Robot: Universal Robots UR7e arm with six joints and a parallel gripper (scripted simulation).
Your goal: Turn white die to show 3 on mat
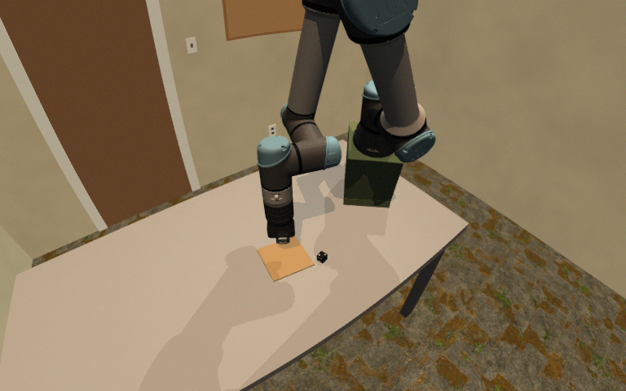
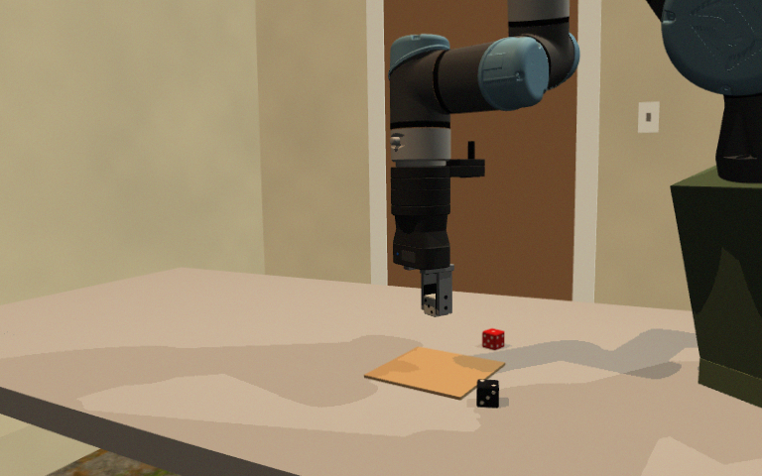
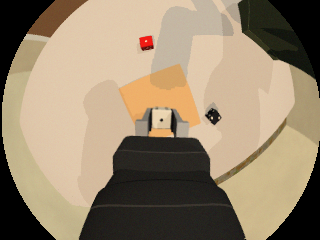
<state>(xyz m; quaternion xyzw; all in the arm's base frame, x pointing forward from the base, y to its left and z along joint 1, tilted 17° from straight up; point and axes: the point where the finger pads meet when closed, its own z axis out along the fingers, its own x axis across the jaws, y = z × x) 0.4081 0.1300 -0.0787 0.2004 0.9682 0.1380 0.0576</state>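
Now: hand 100 mm above the orange mat. From my hand the other things lie so: white die: 10 mm below; then black die: 100 mm behind, 60 mm to the left, 90 mm below; then red die: 20 mm behind, 140 mm to the right, 90 mm below.
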